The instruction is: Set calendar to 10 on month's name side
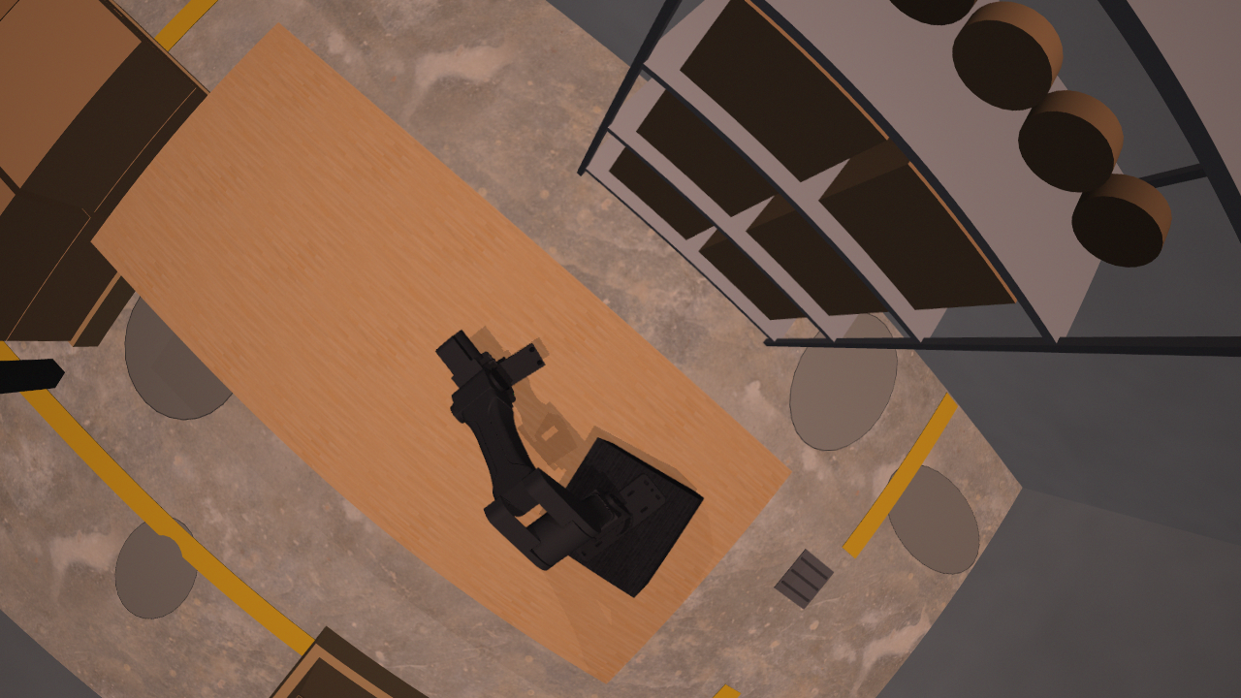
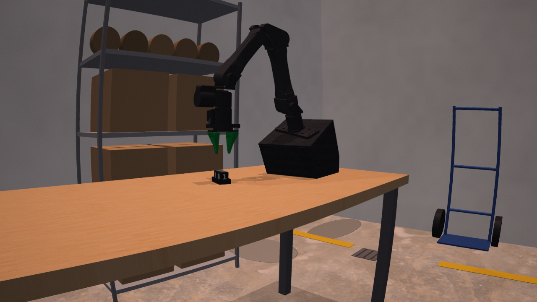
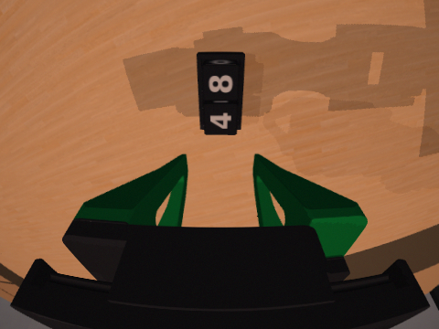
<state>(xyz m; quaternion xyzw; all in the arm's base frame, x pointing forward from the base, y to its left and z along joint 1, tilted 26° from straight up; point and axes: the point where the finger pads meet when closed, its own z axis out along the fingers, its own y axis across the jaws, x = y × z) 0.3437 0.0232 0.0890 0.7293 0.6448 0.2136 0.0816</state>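
Now: hand 2 cm to the left of the black tray and 10 cm above it.
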